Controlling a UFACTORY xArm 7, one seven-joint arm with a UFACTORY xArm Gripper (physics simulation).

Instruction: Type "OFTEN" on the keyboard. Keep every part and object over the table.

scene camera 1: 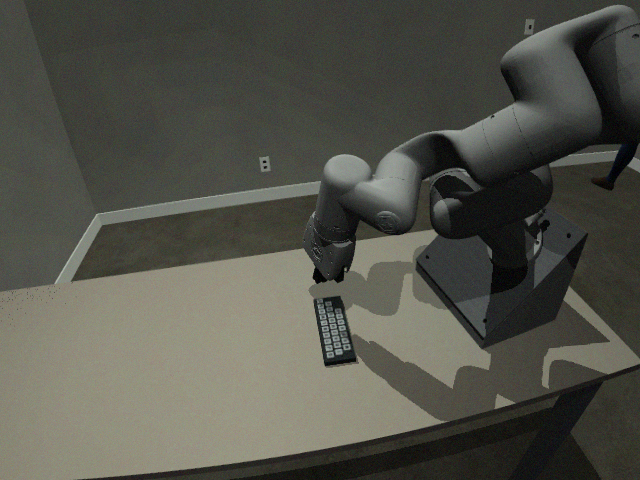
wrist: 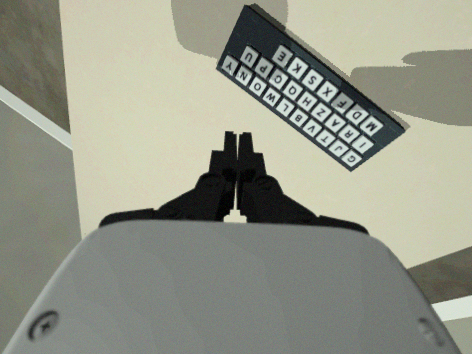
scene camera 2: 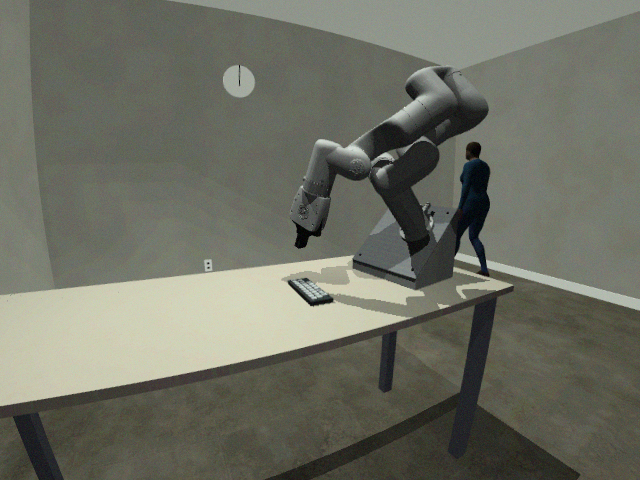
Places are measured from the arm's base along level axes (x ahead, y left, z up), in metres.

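Pixels of known places: gripper, fingertip midpoint: [scene camera 1: 320, 278] [wrist: 236, 151] [scene camera 2: 300, 246]; arm's base at its link origin: [scene camera 1: 515, 242] [scene camera 2: 416, 227].
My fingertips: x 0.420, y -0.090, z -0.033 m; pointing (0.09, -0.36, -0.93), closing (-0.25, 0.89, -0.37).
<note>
For each thing: its top centre in the pictures, then the offset to it from my fingertips. Level surfaces: height alone.
- dark keyboard at its top centre: [wrist: 303, 99] [scene camera 1: 332, 324] [scene camera 2: 308, 286] dx -0.013, dy +0.024, dz -0.118 m
- O key at its top centre: [wrist: 257, 86] dx -0.004, dy -0.025, dz -0.118 m
- F key at its top centre: [wrist: 342, 103] dx -0.025, dy +0.059, dz -0.118 m
- T key at its top centre: [wrist: 325, 138] dx +0.013, dy +0.066, dz -0.118 m
- E key at its top centre: [wrist: 281, 56] dx -0.039, dy -0.013, dz -0.118 m
- N key at its top centre: [wrist: 243, 76] dx -0.007, dy -0.043, dz -0.118 m
- pale table at its surface level: dz -0.136 m
A dark keyboard [scene camera 1: 334, 330] [scene camera 2: 310, 291] [wrist: 320, 95] with white letter keys lies flat on the table. In the wrist view it lies slanted and its letters are upside down. The O key [wrist: 256, 86], F key [wrist: 342, 102], T key [wrist: 324, 139], E key [wrist: 283, 55] and N key [wrist: 243, 75] show there. The F key looks greyer than most others. My gripper [scene camera 1: 328, 279] [scene camera 2: 300, 244] [wrist: 236, 151] is shut and empty. It hangs above the table, beyond the keyboard's far end in the first scene view, apart from the keys.
The pale table [scene camera 1: 180, 372] [scene camera 2: 155, 330] [wrist: 135, 125] bears the grey wedge-shaped arm base [scene camera 1: 537, 304] [scene camera 2: 439, 263] to the right of the keyboard. The table's far edge lies behind the gripper in the first scene view. A person [scene camera 2: 474, 191] stands behind the table. Arm shadows fall around the keyboard.
</note>
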